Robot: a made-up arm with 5 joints.
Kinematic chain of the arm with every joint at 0, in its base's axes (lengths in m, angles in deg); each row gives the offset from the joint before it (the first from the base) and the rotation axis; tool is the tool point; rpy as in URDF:
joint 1: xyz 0 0 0.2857 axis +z
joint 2: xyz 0 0 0 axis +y
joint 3: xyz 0.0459 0 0.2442 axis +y
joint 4: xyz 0.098 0 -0.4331 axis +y
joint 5: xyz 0.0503 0 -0.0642 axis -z
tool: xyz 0 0 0 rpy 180 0 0
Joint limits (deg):
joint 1: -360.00..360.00
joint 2: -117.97..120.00
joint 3: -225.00..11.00
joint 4: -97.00..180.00
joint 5: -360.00..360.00
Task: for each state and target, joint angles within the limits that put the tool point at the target. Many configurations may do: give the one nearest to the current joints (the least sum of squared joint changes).
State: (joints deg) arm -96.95 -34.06 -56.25 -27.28 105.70
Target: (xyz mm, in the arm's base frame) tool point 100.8 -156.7 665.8
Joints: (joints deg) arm -57.25 -71.53 -29.31 -43.57 105.70
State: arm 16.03 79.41 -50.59 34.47 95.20
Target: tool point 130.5 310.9 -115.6
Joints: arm 67.23 52.92 -54.29 35.02 95.20
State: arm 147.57 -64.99 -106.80 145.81 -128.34
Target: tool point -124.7 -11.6 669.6
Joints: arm 185.31 -63.70 -58.80 152.70 -128.34
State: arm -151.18 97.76 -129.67 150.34 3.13
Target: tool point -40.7 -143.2 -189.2
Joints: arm -105.87 100.67 -84.57 158.02 3.13
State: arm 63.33 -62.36 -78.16 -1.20 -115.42
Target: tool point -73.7 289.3 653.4
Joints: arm 104.29 -57.65 -38.36 1.23 -115.42
